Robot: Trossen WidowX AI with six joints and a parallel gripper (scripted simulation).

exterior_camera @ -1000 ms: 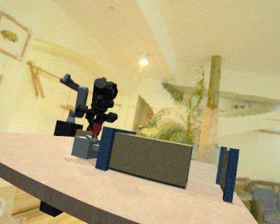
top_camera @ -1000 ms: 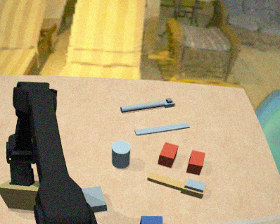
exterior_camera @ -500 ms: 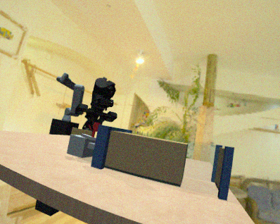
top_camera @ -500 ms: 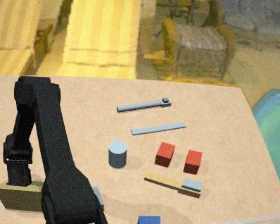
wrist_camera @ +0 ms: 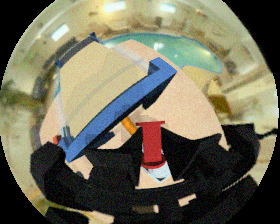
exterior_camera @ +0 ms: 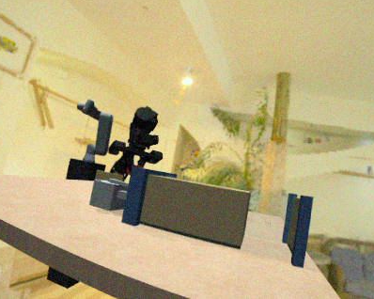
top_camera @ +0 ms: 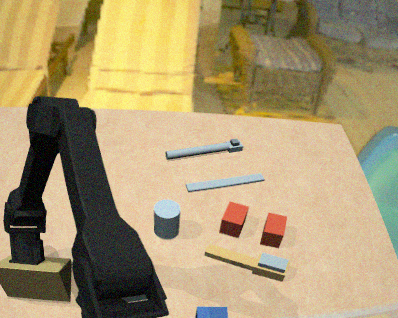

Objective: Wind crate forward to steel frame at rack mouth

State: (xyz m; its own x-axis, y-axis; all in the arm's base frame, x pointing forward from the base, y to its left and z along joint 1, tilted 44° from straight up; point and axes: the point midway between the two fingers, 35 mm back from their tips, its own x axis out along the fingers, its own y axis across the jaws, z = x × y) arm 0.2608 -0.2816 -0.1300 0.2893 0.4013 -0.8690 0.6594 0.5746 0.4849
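Now: gripper tip 5 cm short of the blue frame, 3 cm to the right of it and 3 cm above it. Also, from my gripper tip: winch handle: 5 cm behind, 3 cm below, 2 cm to the left; then grey winch: 12 cm behind, 10 cm below, 3 cm to the left; then red spool-shaped piece: 1 cm to the left, 1 cm behind.
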